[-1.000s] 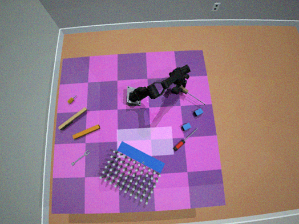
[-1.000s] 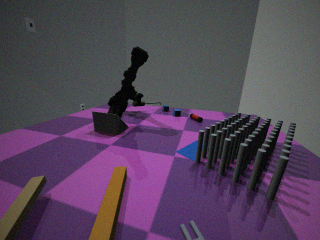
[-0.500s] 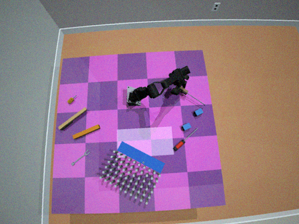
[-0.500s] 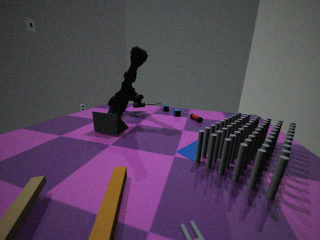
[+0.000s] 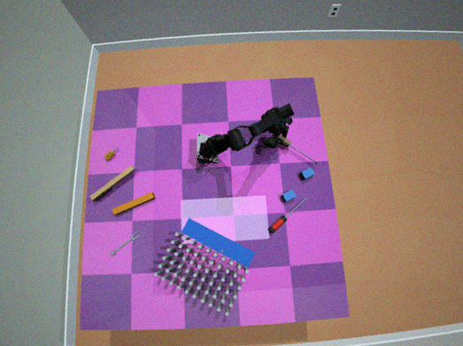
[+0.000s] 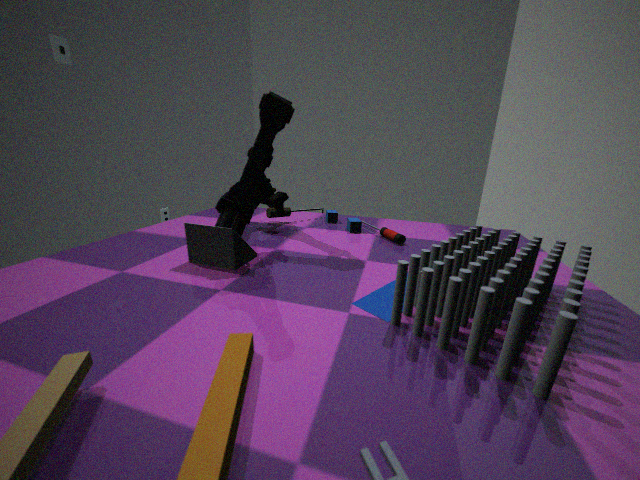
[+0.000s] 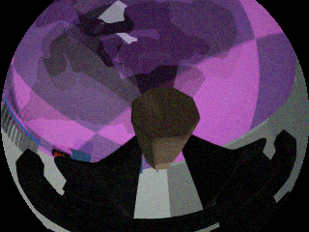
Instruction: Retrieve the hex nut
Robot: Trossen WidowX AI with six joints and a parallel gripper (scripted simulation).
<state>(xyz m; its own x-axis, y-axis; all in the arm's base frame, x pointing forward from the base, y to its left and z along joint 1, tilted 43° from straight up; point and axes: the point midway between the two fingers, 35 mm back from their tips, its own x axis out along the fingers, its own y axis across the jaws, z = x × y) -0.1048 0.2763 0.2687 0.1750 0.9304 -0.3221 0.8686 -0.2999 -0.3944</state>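
My gripper tip is 50 mm short of the hook tool and 90 mm to the right of it. Also, from my gripper tip: yellow tool (140 mm ahead, 920 mm to the right, 20 mm below); then orange bar (400 mm ahead, 740 mm to the right, 20 mm below); then blue taped strip (540 mm ahead, 290 mm to the right, 30 mm below).
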